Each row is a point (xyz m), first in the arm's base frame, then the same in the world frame.
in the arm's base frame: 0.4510 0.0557 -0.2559
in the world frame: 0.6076 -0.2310 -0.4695
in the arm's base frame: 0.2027 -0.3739 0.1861
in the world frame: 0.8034 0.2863 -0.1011
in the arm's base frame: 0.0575 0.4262 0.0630
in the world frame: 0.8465 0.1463 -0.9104
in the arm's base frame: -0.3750 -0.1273 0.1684
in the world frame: 0.6423 0.7127 -0.5336
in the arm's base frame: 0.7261 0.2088 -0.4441
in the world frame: 0.5777 -0.5897 -0.5397
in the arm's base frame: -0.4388 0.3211 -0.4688
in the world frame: 0.1636 0.3774 -1.0528
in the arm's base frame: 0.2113 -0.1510 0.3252
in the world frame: 0.9886 0.2786 -0.2876
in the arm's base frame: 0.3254 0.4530 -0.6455
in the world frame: 0.3153 -0.3939 -0.9315
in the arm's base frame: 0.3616 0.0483 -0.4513
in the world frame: 0.3983 -0.2348 -0.5184
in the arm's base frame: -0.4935 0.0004 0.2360
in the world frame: 0.6929 0.8099 -0.6849
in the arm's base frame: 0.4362 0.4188 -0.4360
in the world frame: 0.5343 -0.3915 -0.8347
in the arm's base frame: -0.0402 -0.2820 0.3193
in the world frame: 0.8587 0.5285 -0.2542
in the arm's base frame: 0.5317 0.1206 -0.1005
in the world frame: 0.7927 -0.2520 -0.4820
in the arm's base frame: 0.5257 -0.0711 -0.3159
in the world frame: 0.5482 -0.2873 -0.3333
